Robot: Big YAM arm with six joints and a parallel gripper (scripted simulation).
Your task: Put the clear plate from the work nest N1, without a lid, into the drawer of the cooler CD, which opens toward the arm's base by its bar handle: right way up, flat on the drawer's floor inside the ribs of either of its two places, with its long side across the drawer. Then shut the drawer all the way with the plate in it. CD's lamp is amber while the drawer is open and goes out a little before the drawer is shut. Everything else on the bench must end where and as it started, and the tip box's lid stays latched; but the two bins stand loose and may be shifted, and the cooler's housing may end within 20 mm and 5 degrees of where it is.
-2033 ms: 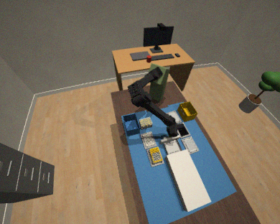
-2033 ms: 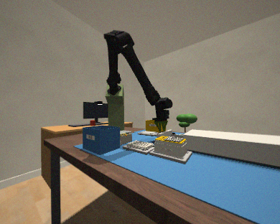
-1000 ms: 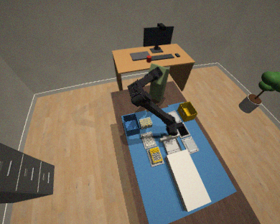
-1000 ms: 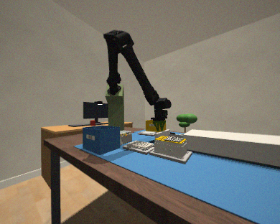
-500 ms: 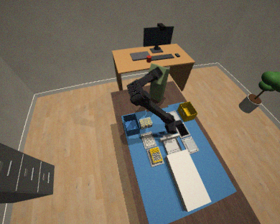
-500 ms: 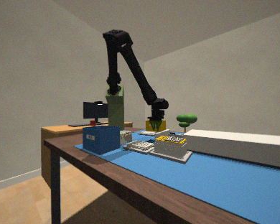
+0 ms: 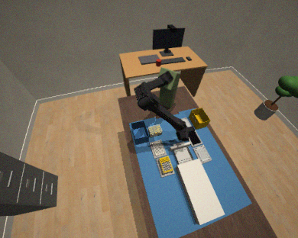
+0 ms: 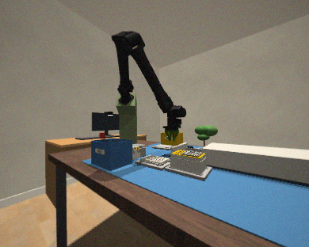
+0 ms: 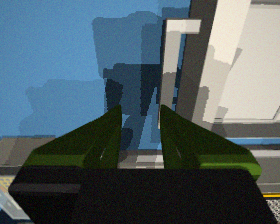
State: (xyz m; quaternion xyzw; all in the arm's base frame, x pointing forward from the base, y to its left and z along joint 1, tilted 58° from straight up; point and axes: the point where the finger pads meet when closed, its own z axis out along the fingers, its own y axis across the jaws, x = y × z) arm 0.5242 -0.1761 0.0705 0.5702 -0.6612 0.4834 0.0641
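The clear plate is 23 cm ahead of my hand, 10 cm to the left of it and 8 cm below it. Round my hand: black plate: 7 cm ahead, 17 cm to the left, 8 cm below; then yellow-topped tip box: 9 cm ahead, 25 cm to the right, 4 cm below; then cooler drawer: 15 cm ahead, 6 cm to the right, 7 cm below.
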